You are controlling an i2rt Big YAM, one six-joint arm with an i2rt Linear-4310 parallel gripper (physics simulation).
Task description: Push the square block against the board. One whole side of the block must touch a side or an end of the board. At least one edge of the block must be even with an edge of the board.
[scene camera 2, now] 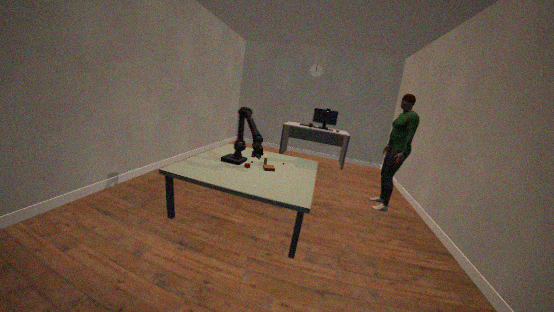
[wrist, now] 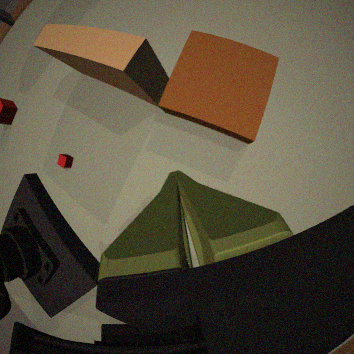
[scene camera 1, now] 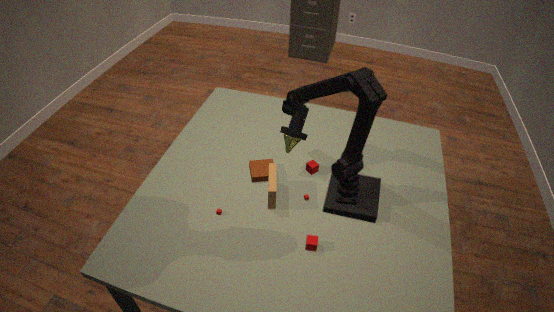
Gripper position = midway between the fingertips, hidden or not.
Note:
My gripper [wrist: 176,179] is shut and holds nothing. Also in view: a square block [wrist: 222,84]. A pale wooden board [wrist: 126,61] rests on the table.

